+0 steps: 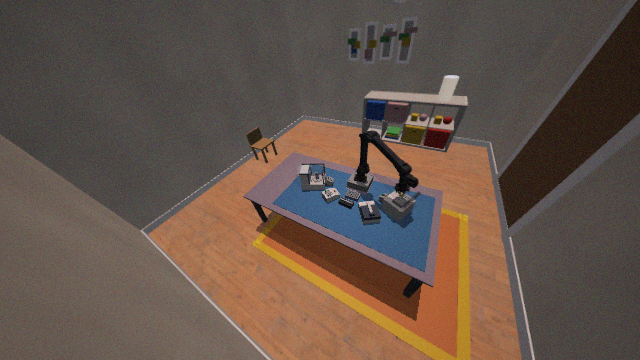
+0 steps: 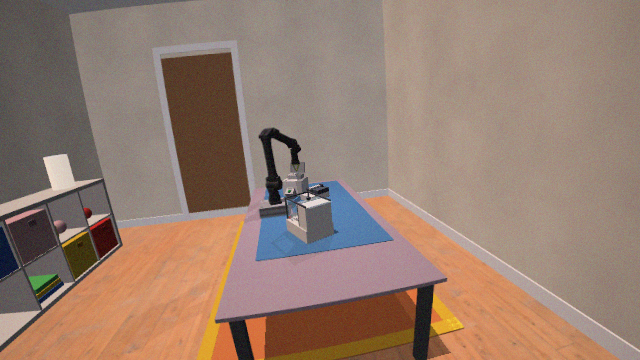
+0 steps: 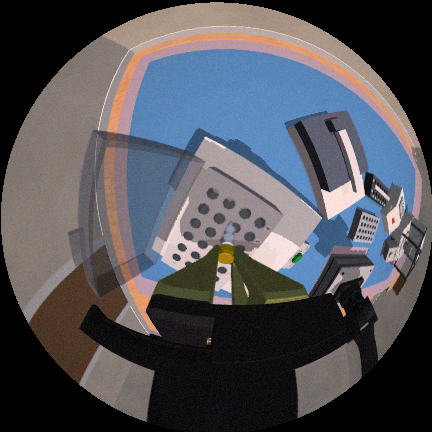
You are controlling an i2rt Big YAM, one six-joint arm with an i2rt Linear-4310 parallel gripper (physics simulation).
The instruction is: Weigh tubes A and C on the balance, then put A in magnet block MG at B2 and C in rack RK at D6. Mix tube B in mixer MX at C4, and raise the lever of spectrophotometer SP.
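Where they show: gripper, fingertip midpoint: (image 1: 401, 196) (image 2: 296, 171) (image 3: 224, 251); arm's base, link origin: (image 1: 360, 179) (image 2: 275, 202) (image 3: 346, 289).
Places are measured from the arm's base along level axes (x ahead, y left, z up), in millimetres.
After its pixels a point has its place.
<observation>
My gripper (image 1: 401, 194) @(y 372, x 265, z 133 mm) (image 2: 296, 168) @(y 372, x 265, z 133 mm) (image 3: 224, 251) @(y 372, x 265, z 133 mm) is shut on a yellow-capped tube (image 3: 229, 236) @(y 369, x 277, z 129 mm), which points down over the holed block of the mixer (image 1: 398, 210) @(y 372, x 353, z 59 mm) (image 3: 304, 218) @(y 275, x 268, z 66 mm). I cannot read the tube's letter or tell whether its tip is in a hole. The mixer's see-through lid (image 3: 94, 215) @(y 453, x 314, z 179 mm) stands open. A dark grey device with a pale lever-like bar (image 1: 370, 213) @(y 168, x 424, z 32 mm) (image 3: 325, 150) @(y 208, x 366, z 11 mm), seemingly the spectrophotometer, stands beside the mixer. The white balance (image 1: 305, 179) @(y -510, x 224, z 72 mm) (image 2: 318, 220) @(y -586, x 151, z 46 mm) is at the mat's far end. A white holed rack (image 3: 365, 226) @(y -13, x 200, z -38 mm) and a black slotted block (image 1: 346, 203) @(y -61, x 318, z -42 mm) (image 3: 376, 189) @(y -25, x 310, z -23 mm) stand between.
A white device with a red mark (image 1: 330, 194) @(y -226, x 289, z 1 mm) (image 3: 395, 207) @(y -183, x 270, z -7 mm) stands near the black block. The arm's base (image 1: 360, 182) @(y 13, x 55, z 4 mm) (image 2: 272, 209) @(y -100, x -38, z -17 mm) is at the table's edge by the rack. A green button (image 3: 298, 258) @(y 238, x 156, z 0 mm) is on the mixer's side. The blue mat (image 1: 400, 245) @(y 423, x 576, z -69 mm) lies under the devices.
</observation>
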